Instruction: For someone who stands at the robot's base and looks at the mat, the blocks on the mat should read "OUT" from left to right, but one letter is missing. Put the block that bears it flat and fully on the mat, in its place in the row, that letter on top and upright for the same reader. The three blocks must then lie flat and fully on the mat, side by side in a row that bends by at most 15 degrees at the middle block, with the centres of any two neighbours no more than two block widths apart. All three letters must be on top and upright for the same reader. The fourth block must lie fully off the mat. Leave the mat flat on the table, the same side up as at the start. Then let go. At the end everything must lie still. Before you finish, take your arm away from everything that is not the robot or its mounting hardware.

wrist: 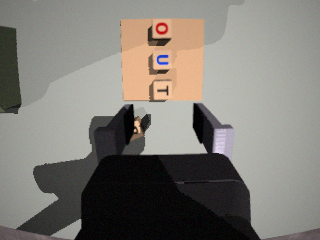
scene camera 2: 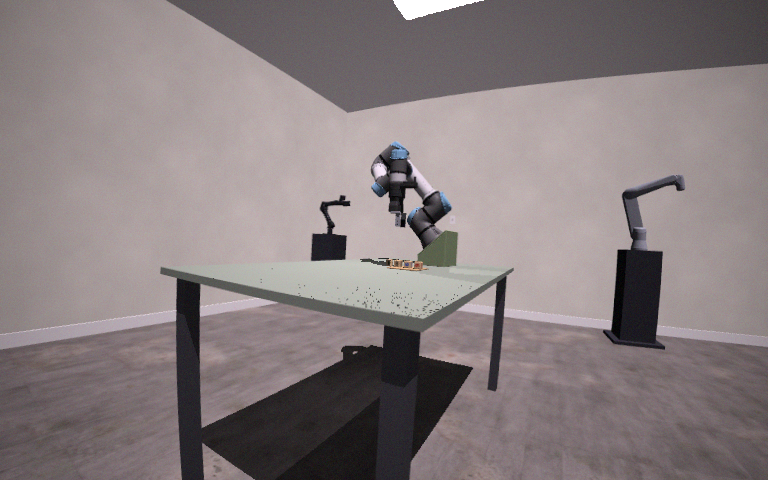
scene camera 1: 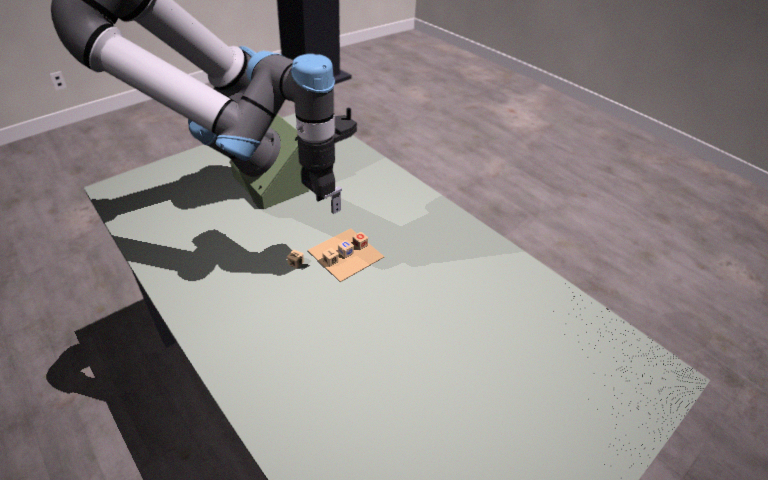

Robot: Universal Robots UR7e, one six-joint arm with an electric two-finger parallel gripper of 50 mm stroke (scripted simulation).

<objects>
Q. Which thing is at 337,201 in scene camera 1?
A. My gripper.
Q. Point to a mat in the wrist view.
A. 187,43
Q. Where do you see a mat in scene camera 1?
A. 346,267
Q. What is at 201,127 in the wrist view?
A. My gripper.
</objects>
